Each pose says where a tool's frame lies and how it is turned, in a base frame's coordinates. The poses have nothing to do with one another.
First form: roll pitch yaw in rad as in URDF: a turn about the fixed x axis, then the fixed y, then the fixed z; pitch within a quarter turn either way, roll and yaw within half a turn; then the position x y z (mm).
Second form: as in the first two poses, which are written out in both.
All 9 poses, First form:
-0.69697 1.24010 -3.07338 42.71 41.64 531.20
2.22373 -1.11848 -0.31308 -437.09 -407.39 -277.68
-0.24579 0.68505 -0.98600 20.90 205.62 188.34
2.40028 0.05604 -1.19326 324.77 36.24 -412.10
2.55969 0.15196 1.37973 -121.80 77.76 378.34
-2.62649 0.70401 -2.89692 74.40 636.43 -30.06
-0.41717 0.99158 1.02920 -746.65 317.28 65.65
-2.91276 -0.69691 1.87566 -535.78 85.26 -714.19
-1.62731 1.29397 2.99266 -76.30 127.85 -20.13
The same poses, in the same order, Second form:
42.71 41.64 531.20 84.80 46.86 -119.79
-437.09 -407.39 -277.68 101.38 -49.78 58.40
20.90 205.62 188.34 6.78 42.14 -49.14
324.77 36.24 -412.10 118.99 -78.94 -34.49
-121.80 77.76 378.34 111.80 96.61 19.48
74.40 636.43 -30.06 -3.49 134.65 -29.04
-746.65 317.28 65.65 -49.46 40.26 64.99
-535.78 85.26 -714.19 -77.80 -115.88 -17.05
-76.30 127.85 -20.13 66.22 79.50 -84.09

